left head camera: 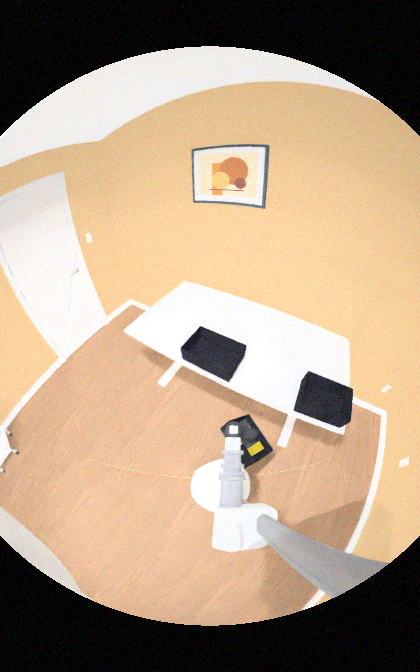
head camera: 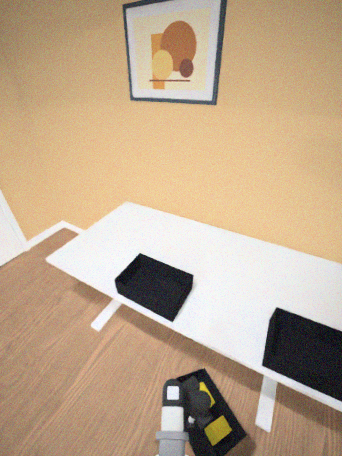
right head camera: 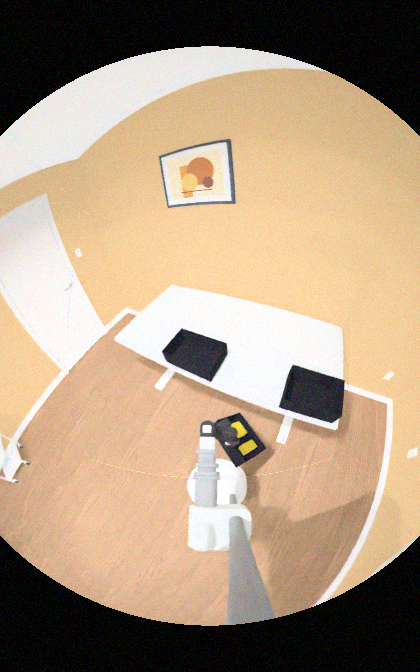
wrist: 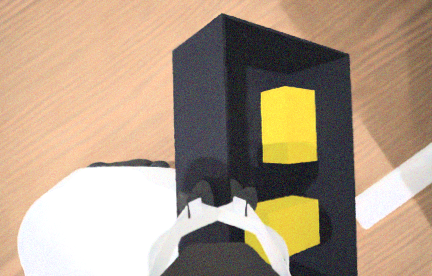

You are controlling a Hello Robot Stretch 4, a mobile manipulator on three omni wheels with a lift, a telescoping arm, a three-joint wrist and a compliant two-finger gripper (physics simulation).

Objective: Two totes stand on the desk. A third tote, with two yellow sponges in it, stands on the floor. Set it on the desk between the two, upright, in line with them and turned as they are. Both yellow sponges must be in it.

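My gripper [head camera: 200,407] [left head camera: 248,430] [right head camera: 230,435] [wrist: 217,195] is shut on the long side wall of a black tote [head camera: 223,404] [left head camera: 264,441] [right head camera: 254,436] [wrist: 200,110]. The tote is about upright, in front of the desk and turned differently from the desk totes. One yellow sponge [head camera: 218,430] [left head camera: 256,447] [right head camera: 247,446] [wrist: 289,125] lies in it; a second yellow sponge [head camera: 207,395] [right head camera: 239,430] [wrist: 300,220] is partly hidden by the gripper. A left black tote [head camera: 155,287] [left head camera: 213,354] [right head camera: 196,354] and a right black tote [head camera: 305,352] [left head camera: 325,399] [right head camera: 313,394] stand apart near the desk's front edge.
The white desk [head camera: 220,280] [left head camera: 270,345] [right head camera: 255,345] stands against the wall. Its right foot [head camera: 266,405] [left head camera: 286,432] [right head camera: 285,431] reaches forward, beside the held tote. A door [left head camera: 45,260] [right head camera: 45,280] is at the left. Part of a white trolley shows at the left edge.
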